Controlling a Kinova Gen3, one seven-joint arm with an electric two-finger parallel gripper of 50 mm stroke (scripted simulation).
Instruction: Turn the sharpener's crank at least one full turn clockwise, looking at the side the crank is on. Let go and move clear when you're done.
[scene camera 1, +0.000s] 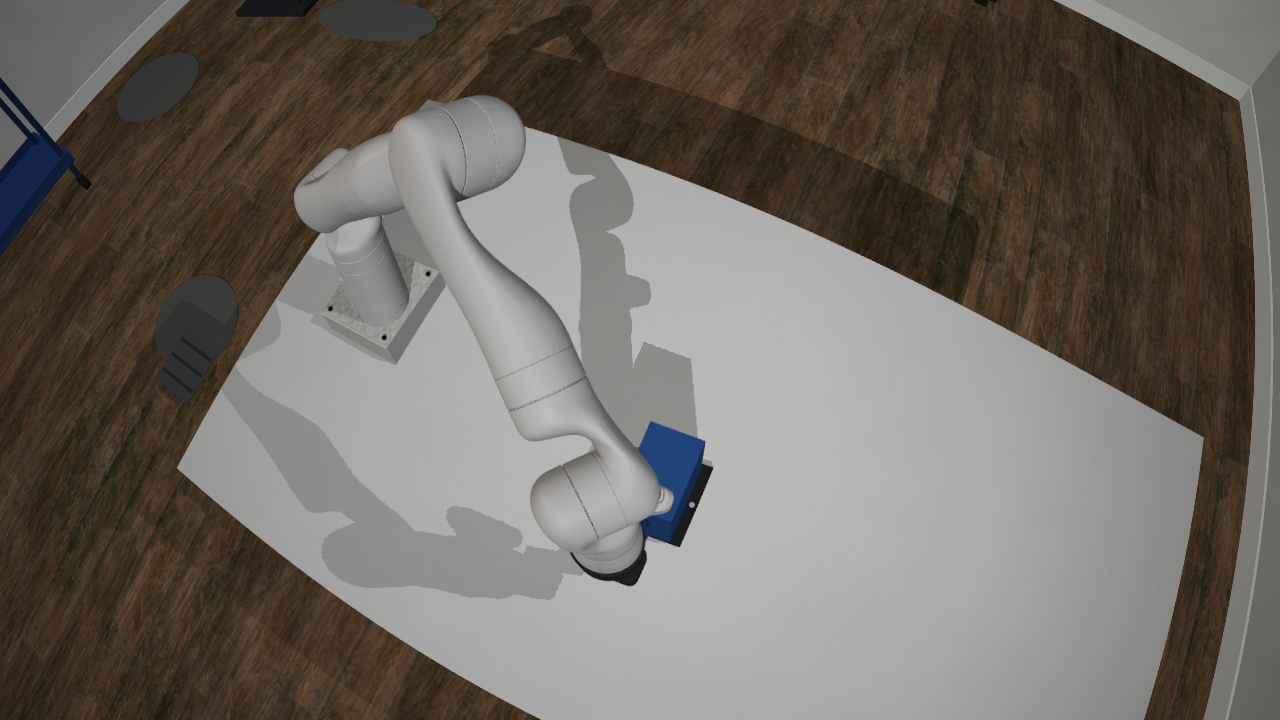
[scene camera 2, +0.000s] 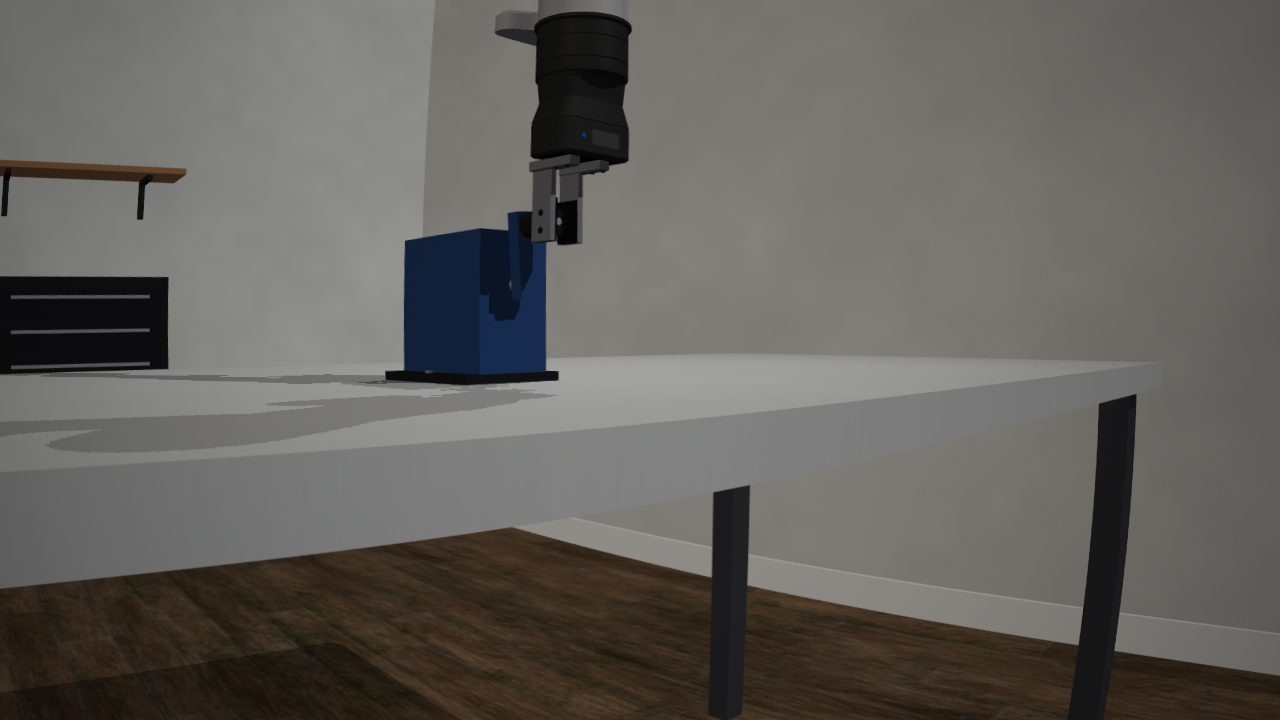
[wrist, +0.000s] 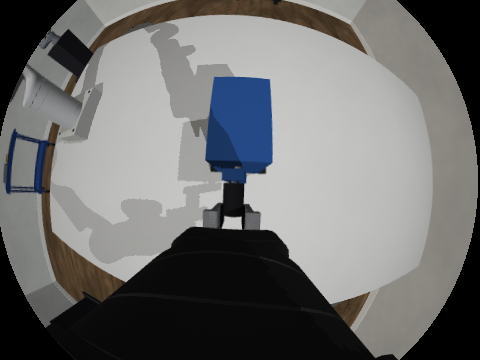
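Looking at the scene, I find my gripper (scene camera 2: 557, 243), and from the wrist I see the gripper (wrist: 233, 212) too. There is also a crank (scene camera 2: 524, 255), and the wrist view gives me the crank (wrist: 233, 193) as well.
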